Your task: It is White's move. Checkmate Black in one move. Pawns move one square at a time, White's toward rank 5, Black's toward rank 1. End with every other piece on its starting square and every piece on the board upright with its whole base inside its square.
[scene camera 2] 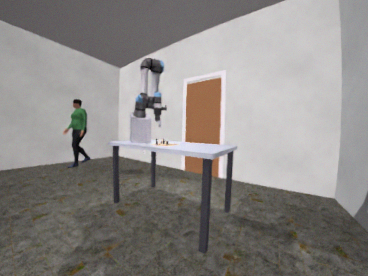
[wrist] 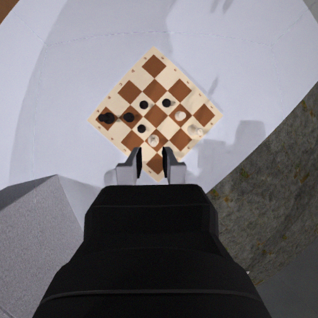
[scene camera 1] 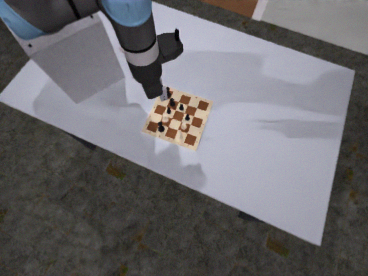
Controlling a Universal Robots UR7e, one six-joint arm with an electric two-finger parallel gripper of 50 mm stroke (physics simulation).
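Places are measured from the arm's base along level axes (x ahead, y left, z up), in millimetres.
Pixels of known places: gripper, between the fingertips: (scene camera 2: pixel 160 127) (scene camera 1: pixel 162 95); arm's base, origin of its link: (scene camera 2: pixel 139 116).
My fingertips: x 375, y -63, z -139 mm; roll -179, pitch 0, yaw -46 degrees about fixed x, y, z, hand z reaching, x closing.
Ahead of a thing's pixels: the offset from my fingertips to its top centre. "spot": to the spot under its first point. Level surfaces: height alone.
The chessboard @[spot: dx +127, dy +105, dz -170 mm] (scene camera 1: pixel 205 106) (wrist: pixel 154 52) lies flat on the table. My gripper (scene camera 1: pixel 164 96) (scene camera 2: pixel 159 124) (wrist: pixel 151 156) is partly open and empty, above the board's A1 side. In the wrist view, a white piece (wrist: pixel 153 140) stands on B2, a short white piece (wrist: pixel 180 115) on D2 and a tall white piece (wrist: pixel 196 132) on D1. Black pieces stand on A5 (wrist: pixel 106 118), B4 (wrist: pixel 129 117), C4 (wrist: pixel 144 104), B3 (wrist: pixel 141 128) and D3 (wrist: pixel 166 102). Another black piece @[dx +0, dy -46, dz -107 mm] (scene camera 1: pixel 160 127) stands near the A1 corner, hidden by a finger in the wrist view.
The white table @[dz -177 mm] (scene camera 1: pixel 280 150) (scene camera 2: pixel 200 148) carries the arm's grey pedestal (scene camera 1: pixel 80 65) (scene camera 2: pixel 140 129) close to the board. A person in green (scene camera 2: pixel 78 120) is on the floor away from the table. A brown door (scene camera 2: pixel 202 120) is behind it.
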